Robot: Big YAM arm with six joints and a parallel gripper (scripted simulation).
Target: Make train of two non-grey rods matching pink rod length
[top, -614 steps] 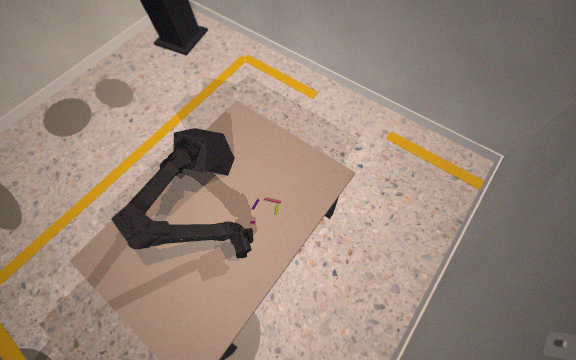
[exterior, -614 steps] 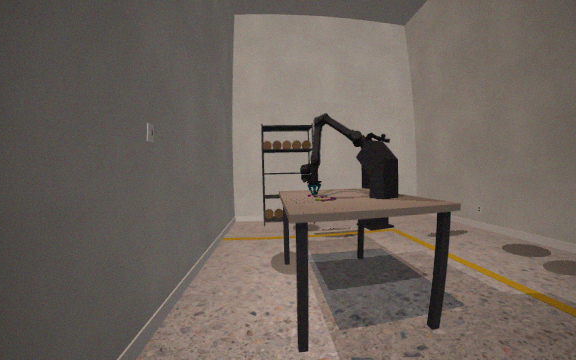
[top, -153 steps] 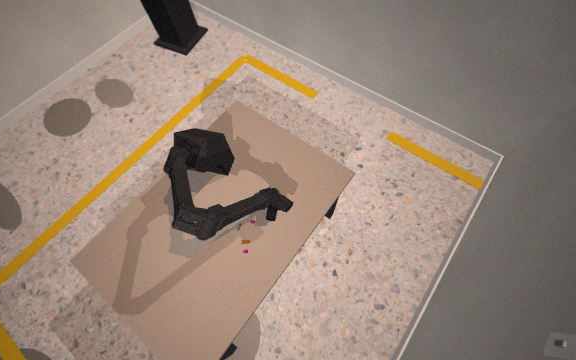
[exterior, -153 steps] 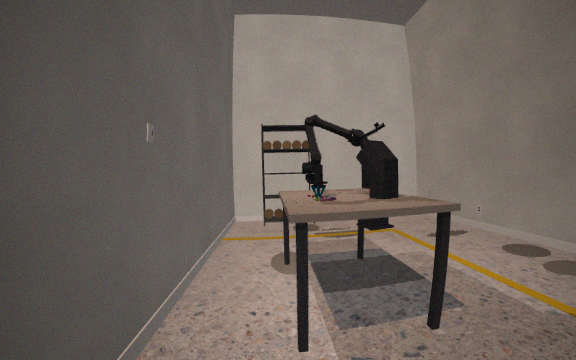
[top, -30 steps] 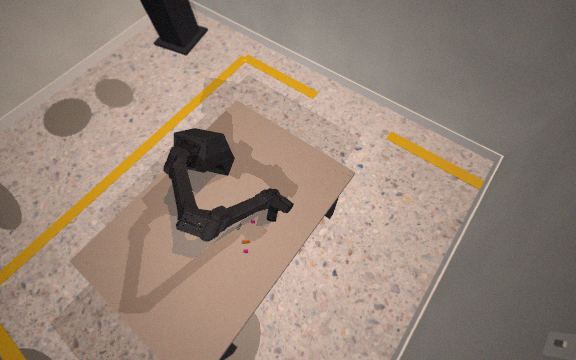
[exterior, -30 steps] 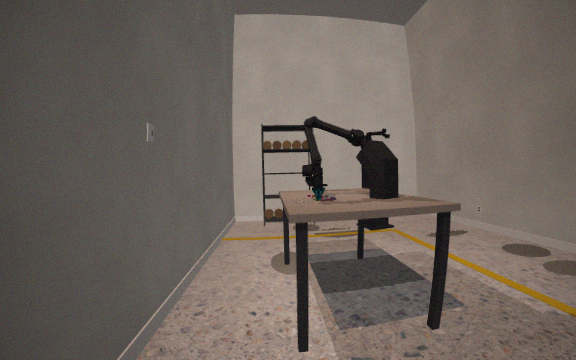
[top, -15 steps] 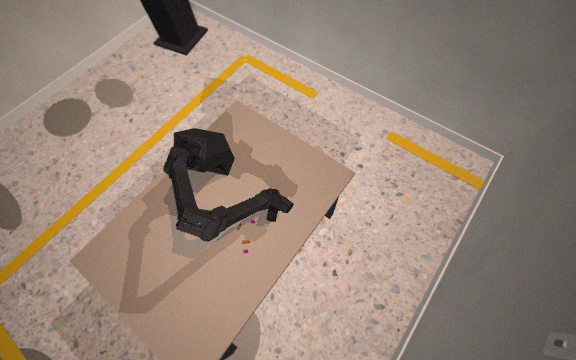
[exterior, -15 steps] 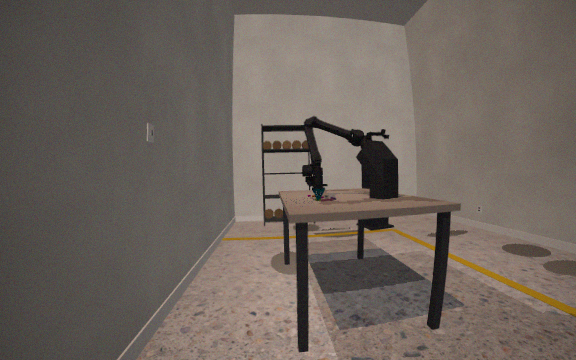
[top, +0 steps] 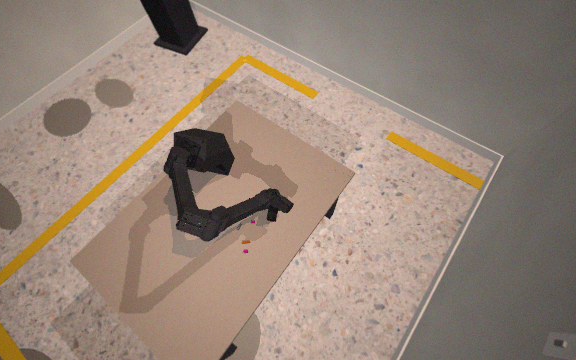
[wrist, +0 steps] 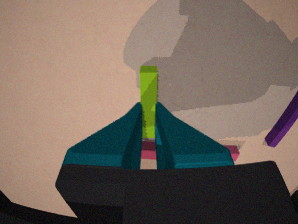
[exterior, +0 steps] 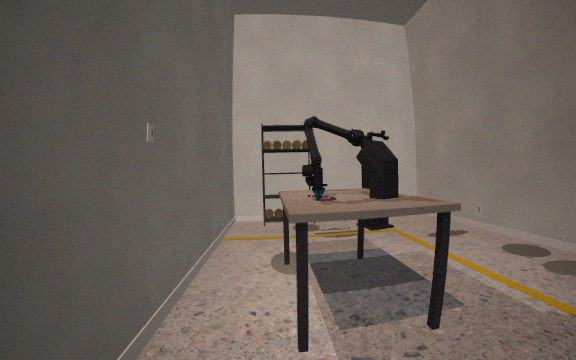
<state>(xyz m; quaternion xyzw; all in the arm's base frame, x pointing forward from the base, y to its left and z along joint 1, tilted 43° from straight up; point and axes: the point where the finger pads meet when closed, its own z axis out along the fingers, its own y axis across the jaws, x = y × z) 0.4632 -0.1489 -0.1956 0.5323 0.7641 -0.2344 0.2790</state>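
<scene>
Right now the pink rod is 4 cm behind my hand, 3 cm to the left of it and 1 cm below it. Round my hand: purple rod: 12 cm behind, 3 cm to the right, 1 cm below; lime rod: 1 cm to the right, 1 cm below; grey rod: 18 cm to the right, 14 cm behind, 1 cm below.
</scene>
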